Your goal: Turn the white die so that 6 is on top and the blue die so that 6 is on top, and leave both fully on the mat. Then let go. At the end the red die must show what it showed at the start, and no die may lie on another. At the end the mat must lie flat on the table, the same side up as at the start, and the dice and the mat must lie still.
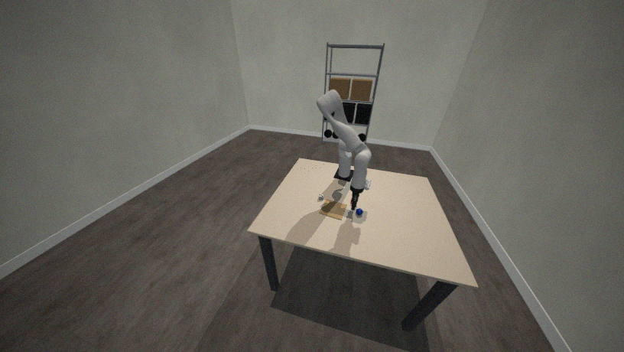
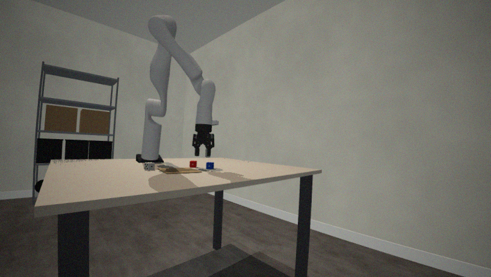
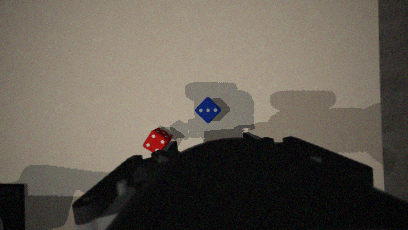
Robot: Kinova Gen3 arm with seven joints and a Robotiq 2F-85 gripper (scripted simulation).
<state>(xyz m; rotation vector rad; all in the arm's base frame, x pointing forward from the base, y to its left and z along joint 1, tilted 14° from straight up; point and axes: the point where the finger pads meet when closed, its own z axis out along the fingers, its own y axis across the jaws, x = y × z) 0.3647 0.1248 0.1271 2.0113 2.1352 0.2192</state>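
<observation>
The blue die is 5 cm below my hand and 4 cm to the left of it. Also, from my hand: tan mat 11 cm to the right, 6 cm below, 2 cm ahead; then white die 22 cm to the right, 5 cm below, 5 cm behind; then red die 8 cm behind, 5 cm below.
</observation>
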